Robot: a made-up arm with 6 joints.
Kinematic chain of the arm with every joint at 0, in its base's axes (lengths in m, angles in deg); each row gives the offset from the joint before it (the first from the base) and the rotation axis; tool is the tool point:
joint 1: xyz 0 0 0.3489 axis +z
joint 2: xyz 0 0 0 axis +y
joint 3: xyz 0 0 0.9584 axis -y
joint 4: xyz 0 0 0 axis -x
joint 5: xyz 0.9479 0 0 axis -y
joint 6: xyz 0 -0.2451 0 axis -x
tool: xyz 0 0 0
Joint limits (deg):
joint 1: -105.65..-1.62
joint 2: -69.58..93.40
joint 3: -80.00..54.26
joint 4: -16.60..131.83
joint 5: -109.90..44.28
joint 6: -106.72..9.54
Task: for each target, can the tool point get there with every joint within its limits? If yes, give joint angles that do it. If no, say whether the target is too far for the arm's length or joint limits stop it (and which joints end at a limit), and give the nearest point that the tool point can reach.
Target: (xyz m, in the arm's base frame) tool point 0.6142 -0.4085 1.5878
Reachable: yes | joints -14.22 -12.21 6.20 0.69 32.13 -72.10
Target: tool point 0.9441 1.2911 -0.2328
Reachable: no: joint limits stop it (at a limit: joint 1, joint 4) | nearest point 0.9115 0.1377 -0.2328 | short by 1.154 m
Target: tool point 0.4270 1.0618 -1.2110
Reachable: no: joint limits stop it (at a limit: joint 1, joint 2, joint 4) | nearest point 0.6241 0.1459 -0.6125 | short by 1.112 m
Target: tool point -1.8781 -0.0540 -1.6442
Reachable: no: too far | nearest point -0.4426 -0.6713 -0.6364 | short by 1.859 m
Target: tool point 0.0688 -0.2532 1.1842
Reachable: yes | joints -10.76 -55.46 -41.59 15.78 -84.15 -6.15
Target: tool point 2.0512 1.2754 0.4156
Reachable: no: too far | nearest point 1.8816 0.1103 0.4111 | short by 1.177 m
